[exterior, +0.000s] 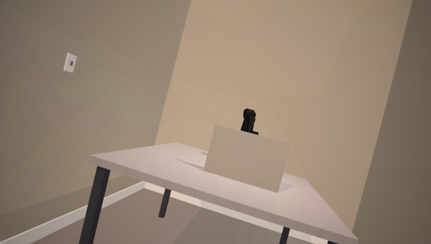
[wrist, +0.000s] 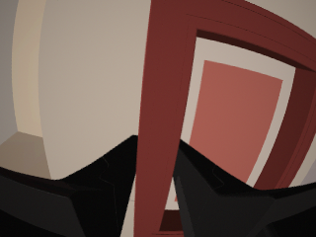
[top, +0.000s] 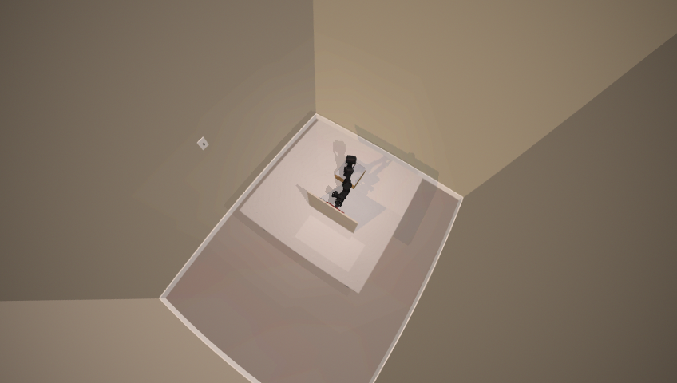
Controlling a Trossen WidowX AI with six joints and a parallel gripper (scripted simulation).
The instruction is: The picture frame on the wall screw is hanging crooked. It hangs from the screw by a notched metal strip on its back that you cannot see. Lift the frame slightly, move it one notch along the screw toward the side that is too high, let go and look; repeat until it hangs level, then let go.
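My gripper tip is 5 cm above the picture frame. The rest, counted from my gripper tip: wall panel (6 cm below, 2 cm ahead, 1 cm to the right).
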